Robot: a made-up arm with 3 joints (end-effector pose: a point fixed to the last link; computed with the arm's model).
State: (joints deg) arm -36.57 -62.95 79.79
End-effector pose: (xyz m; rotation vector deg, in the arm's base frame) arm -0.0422 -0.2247 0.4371 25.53 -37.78 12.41
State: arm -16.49 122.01 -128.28
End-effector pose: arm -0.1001 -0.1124 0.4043 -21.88 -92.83 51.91
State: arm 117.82 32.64 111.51
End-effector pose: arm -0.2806 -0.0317 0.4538 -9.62 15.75 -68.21
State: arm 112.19 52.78 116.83
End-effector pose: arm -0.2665 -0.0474 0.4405 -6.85 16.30 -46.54
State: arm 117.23 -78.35 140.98
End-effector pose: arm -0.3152 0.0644 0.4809 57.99 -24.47 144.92
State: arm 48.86 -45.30 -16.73
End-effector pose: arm -0.3142 -0.1545 0.4693 55.61 -40.78 27.04
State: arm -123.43 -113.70 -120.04
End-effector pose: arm 0.0680 -0.0574 0.4354 -42.30 -16.11 -80.12
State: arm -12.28 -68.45 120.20
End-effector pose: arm -0.1130 -0.2695 0.4233 -5.67 -34.03 -50.38
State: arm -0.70 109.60 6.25
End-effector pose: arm -0.1239 -0.1712 0.4432 -38.22 -110.86 -123.33
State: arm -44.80 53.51 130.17
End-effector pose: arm -0.0204 -0.1173 0.4262 -13.96 -36.62 95.54
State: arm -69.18 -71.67 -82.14
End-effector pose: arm 0.0245 -0.2179 0.4433 -77.64 -15.97 -129.51
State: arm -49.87 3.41 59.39
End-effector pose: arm -0.0084 -0.1621 0.4535 25.21 -3.01 103.98
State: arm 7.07 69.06 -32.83
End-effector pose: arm -0.1110 -0.2078 0.4592 -86.54 -98.53 -114.23
